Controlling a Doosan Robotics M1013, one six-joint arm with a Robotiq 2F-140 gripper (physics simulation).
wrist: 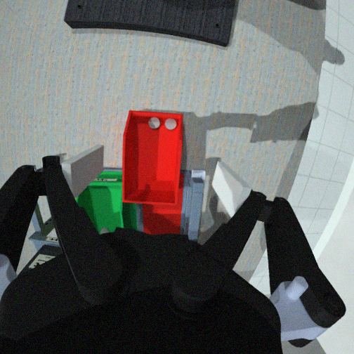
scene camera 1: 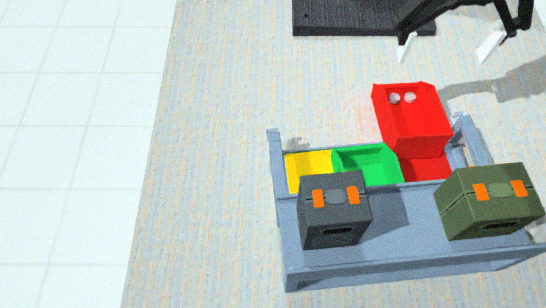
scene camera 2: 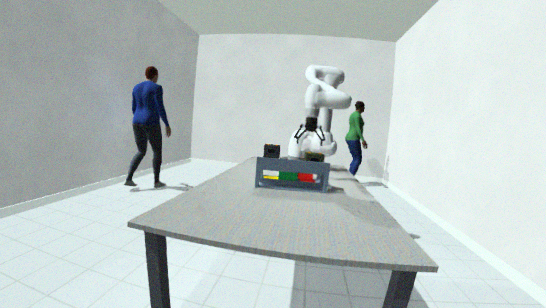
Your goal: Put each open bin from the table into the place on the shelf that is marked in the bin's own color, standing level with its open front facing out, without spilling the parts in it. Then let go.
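Places are measured from the arm's base along level axes (x ahead, y left, z up), in centimetres.
Pixels of known places: gripper, between the fingertips: (scene camera 1: 440, 56) (scene camera 2: 308, 150).
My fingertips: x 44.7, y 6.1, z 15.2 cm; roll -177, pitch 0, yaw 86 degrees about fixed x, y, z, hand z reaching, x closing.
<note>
Ahead of a thing's pixels: the offset from my fingertips to its top centre. "pt": to the spot under its first point.
A red open bin @(pt dy +1.8, dx +0.2, dz -17.7 cm) (scene camera 1: 417, 115) (wrist: 150, 165) with two round pale parts at its far end is outside the shelf's bay, with its near end overlapping the shelf's edge; whether it rests on that edge cannot be told. The red marked place (scene camera 1: 427, 169) (wrist: 162, 217) shows beside that end. A green open bin @(pt dy -10.1, dx +11.7, dz -17.8 cm) (scene camera 1: 370, 167) (wrist: 102, 200) sits in the grey-blue shelf @(pt dy -10.7, dx +30.7, dz -8.5 cm) (scene camera 1: 400, 252) (scene camera 2: 295, 165) (wrist: 196, 200). A yellow marked place (scene camera 1: 312, 162) lies beside it, partly hidden. My gripper (scene camera 1: 444, 49) (scene camera 2: 310, 139) (wrist: 159, 165) is wide open and empty, above the table, its fingers either side of the red bin in the wrist view.
A dark grey case @(dy -21.6, dx +25.9, dz +3.7 cm) (scene camera 1: 336, 207) (scene camera 2: 271, 150) and an olive case @(dy +1.5, dx +25.2, dz +1.0 cm) (scene camera 1: 492, 197) (scene camera 2: 314, 156) stand on the shelf's top. A dark slab (scene camera 1: 350, 17) (wrist: 150, 17) lies beyond the red bin. The shelf's end posts @(pt dy -28.8, dx +13.1, dz -10.2 cm) (scene camera 1: 275, 160) rise at both sides. Two people stand beyond the table (scene camera 2: 260, 225).
</note>
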